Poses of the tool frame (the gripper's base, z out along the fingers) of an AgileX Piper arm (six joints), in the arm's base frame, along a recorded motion.
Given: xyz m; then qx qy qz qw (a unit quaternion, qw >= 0).
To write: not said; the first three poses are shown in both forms.
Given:
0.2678 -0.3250 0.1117 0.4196 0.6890 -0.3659 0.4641
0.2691 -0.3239 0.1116 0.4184 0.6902 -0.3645 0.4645
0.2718 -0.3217 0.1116 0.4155 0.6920 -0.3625 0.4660
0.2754 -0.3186 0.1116 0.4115 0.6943 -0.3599 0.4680
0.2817 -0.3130 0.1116 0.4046 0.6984 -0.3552 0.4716
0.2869 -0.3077 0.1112 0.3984 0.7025 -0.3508 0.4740
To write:
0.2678 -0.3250 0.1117 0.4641 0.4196 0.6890 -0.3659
0.2691 -0.3239 0.1116 0.4645 0.4184 0.6902 -0.3645
0.2718 -0.3217 0.1116 0.4660 0.4155 0.6920 -0.3625
0.2754 -0.3186 0.1116 0.4680 0.4115 0.6943 -0.3599
0.2817 -0.3130 0.1116 0.4716 0.4046 0.6984 -0.3552
0.2869 -0.3077 0.1112 0.4740 0.3984 0.7025 -0.3508

